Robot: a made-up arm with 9 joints.
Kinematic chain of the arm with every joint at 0, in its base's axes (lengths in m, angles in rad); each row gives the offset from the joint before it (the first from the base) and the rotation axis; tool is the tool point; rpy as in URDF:
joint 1: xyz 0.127 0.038 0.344 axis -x
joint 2: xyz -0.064 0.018 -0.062 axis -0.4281 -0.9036 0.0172
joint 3: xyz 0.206 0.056 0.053 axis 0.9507 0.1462 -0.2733
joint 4: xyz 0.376 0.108 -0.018 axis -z
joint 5: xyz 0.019 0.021 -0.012 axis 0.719 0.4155 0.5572
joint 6: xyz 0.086 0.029 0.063 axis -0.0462 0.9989 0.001
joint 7: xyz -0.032 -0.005 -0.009 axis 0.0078 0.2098 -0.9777
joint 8: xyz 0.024 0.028 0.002 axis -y
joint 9: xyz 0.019 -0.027 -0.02 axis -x
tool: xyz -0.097 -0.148 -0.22 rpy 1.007 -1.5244 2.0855
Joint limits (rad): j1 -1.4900..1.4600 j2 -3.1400..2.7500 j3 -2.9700..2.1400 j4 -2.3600..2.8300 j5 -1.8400..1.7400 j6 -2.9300..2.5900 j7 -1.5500..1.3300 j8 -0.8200..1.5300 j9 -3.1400..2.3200
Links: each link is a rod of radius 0.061 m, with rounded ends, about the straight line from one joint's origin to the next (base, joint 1, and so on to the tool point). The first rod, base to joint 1, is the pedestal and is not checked.
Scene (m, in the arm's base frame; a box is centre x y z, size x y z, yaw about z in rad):
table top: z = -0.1
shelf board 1: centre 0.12 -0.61 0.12 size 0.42 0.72 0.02 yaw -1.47
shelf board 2: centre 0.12 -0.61 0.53 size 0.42 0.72 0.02 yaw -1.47
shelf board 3: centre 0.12 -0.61 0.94 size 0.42 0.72 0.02 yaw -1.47
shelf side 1: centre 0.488 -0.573 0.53 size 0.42 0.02 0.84 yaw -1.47
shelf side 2: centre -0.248 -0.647 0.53 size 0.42 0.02 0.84 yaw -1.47
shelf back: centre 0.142 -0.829 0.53 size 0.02 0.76 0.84 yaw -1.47
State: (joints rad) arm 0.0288 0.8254 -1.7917 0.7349 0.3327 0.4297 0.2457 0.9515 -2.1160
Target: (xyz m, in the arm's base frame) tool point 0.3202 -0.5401 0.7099
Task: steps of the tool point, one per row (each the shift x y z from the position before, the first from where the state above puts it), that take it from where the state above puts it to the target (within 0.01 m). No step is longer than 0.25 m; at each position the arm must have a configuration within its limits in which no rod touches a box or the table.
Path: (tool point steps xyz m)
1: -0.0732 -0.1135 0.1505
2: -0.1302 -0.1467 0.1099
3: -0.1800 -0.1338 0.0438
4: -0.1954 -0.0739 -0.0210
5: 0.0088 -0.2014 0.0147
6: 0.0279 -0.1614 -0.0147

